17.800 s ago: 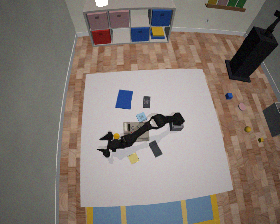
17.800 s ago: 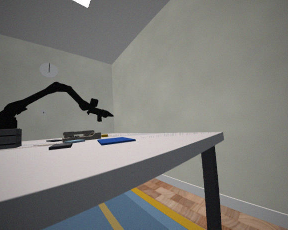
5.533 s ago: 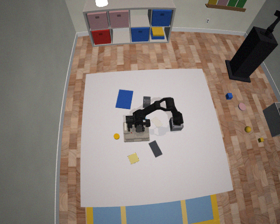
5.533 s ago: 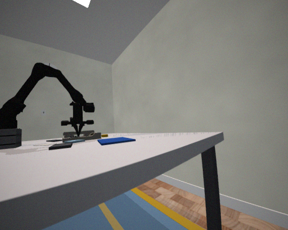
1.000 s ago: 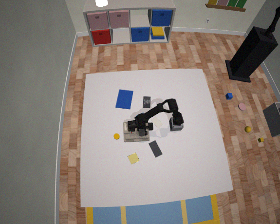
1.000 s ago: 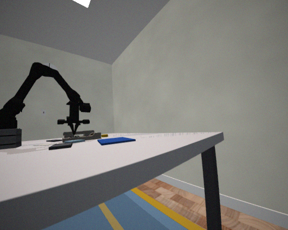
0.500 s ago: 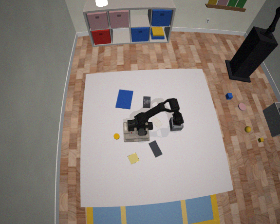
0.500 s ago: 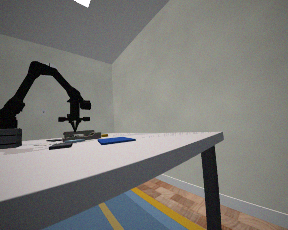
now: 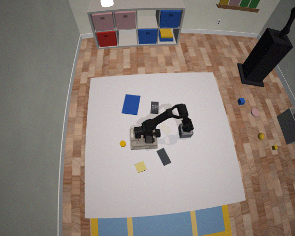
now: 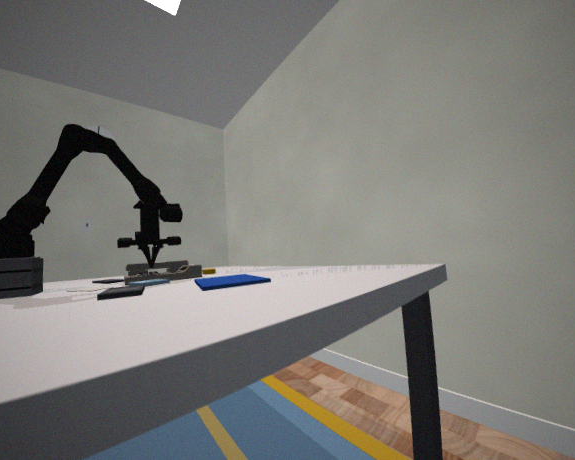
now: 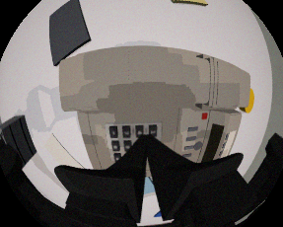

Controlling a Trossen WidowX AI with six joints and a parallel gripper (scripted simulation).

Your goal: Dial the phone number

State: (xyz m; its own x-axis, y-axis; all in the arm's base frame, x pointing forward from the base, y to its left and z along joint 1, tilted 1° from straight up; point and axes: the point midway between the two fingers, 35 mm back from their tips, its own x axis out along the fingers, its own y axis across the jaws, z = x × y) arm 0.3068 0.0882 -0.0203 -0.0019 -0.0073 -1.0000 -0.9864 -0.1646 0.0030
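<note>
Right now the beige desk phone is 30 mm ahead of my hand, 10 mm to the left of it and 60 mm below it. From my hand the other things lie so: dark grey card: 140 mm behind, 140 mm to the left, 70 mm below; then handset: 20 mm ahead, 60 mm to the left, 30 mm below; then cream note: 140 mm behind, 100 mm to the right, 80 mm below.
</note>
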